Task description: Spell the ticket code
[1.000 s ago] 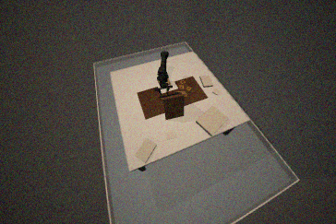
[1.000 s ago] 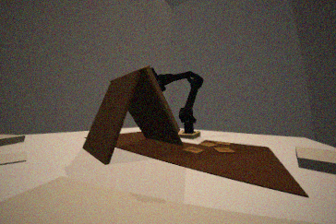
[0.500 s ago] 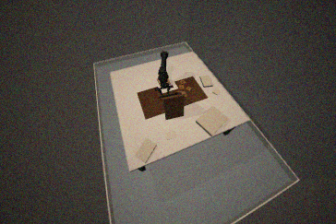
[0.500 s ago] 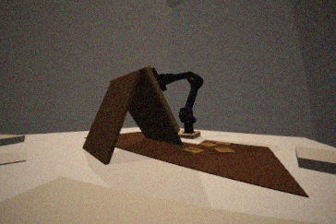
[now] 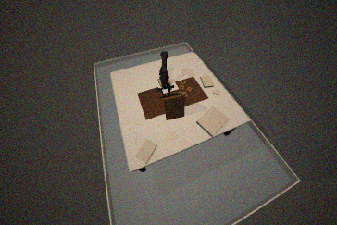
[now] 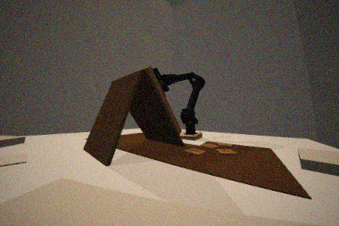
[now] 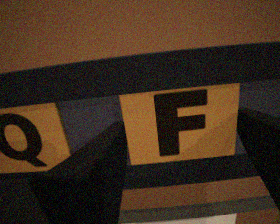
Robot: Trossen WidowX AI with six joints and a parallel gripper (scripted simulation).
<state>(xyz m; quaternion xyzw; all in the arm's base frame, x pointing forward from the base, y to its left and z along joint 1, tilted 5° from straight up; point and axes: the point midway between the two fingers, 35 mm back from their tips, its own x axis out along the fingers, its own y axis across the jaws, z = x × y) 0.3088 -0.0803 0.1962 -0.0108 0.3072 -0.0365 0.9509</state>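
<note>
Now: gripper tip 6 cm past the white ticket, 1 cm to the right of it and 8 cm above it. From my gripper tip the other things lie so: pale slip 35 cm ahead, 7 cm to the right, 17 cm below; then brown mat 14 cm behind, 10 cm to the left, 17 cm below.
</note>
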